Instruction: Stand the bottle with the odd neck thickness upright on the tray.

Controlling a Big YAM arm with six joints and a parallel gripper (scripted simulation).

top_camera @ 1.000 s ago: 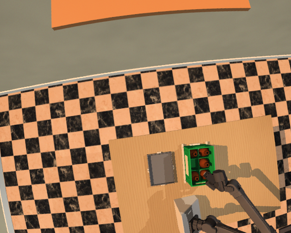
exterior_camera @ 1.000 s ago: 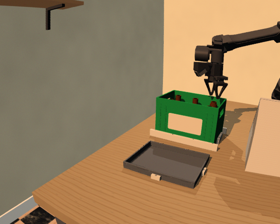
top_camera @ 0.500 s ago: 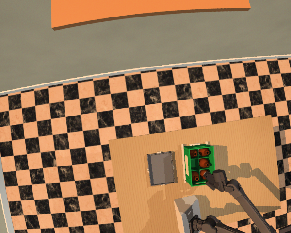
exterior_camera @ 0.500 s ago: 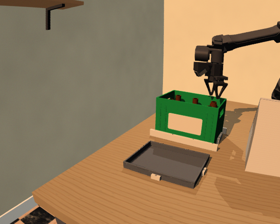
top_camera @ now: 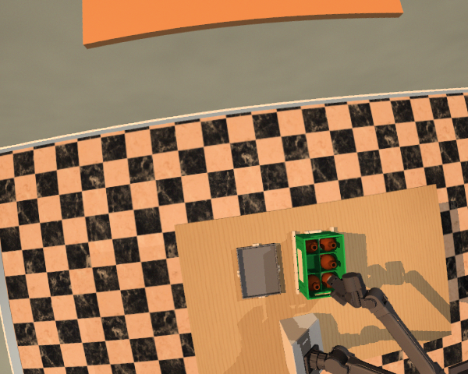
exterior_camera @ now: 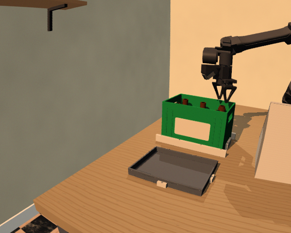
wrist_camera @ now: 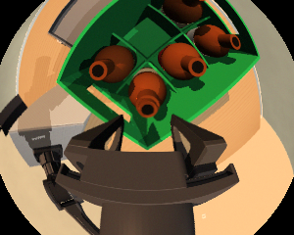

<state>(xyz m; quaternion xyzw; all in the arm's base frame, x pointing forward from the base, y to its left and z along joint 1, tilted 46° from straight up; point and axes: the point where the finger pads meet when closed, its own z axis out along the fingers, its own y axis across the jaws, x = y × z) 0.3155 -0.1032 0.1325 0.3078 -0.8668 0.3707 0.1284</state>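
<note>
My hand is 90 mm short of the green crate, 30 mm to the right of it and 110 mm above it. From my hand the other things lie so: dark grey tray: 90 mm ahead, 320 mm to the left, 180 mm below.
</note>
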